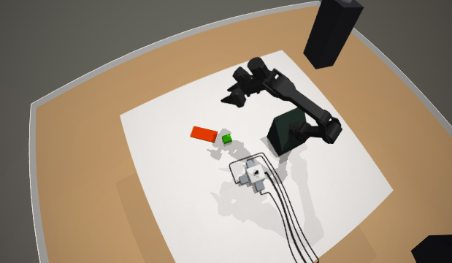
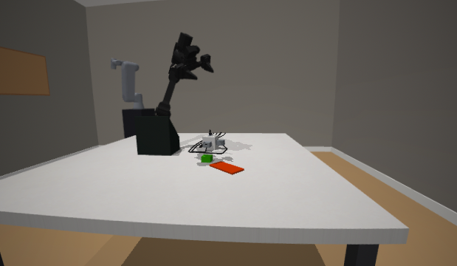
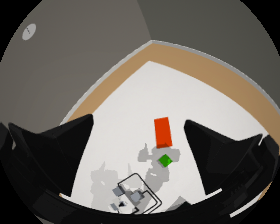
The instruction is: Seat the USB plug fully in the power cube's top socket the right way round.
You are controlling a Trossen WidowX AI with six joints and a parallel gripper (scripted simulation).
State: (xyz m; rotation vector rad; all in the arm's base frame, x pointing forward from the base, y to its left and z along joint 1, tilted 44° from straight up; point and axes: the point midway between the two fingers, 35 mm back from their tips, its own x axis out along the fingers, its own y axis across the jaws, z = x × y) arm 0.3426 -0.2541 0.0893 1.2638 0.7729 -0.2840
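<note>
My gripper tip is 7 cm past the dark USB plug, 27 cm to the right of it and 30 cm above it. The rest, counted from my gripper tip: green block 1 cm behind, 2 cm to the left, 38 cm below; then orange-red slab 10 cm ahead, 6 cm to the right, 39 cm below.
</note>
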